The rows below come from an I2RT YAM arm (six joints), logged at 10 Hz.
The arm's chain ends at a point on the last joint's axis. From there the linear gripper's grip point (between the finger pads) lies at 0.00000 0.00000 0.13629 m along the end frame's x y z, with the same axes.
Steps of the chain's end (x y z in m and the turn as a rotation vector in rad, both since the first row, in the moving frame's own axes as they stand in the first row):
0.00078 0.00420 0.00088 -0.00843 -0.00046 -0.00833
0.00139 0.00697 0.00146 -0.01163 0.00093 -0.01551
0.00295 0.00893 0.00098 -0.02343 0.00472 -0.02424
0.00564 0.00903 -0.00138 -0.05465 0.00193 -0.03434
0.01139 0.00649 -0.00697 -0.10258 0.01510 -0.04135
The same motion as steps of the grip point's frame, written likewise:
0.00072 0.00535 0.00088 -0.00843 -0.00046 -0.00833
0.00153 0.00855 0.00145 -0.01163 0.00093 -0.01551
0.00363 0.01211 0.00094 -0.02343 0.00472 -0.02424
0.00603 0.01647 -0.00158 -0.05465 0.00193 -0.03434
0.01373 0.02040 -0.00770 -0.10258 0.01510 -0.04135

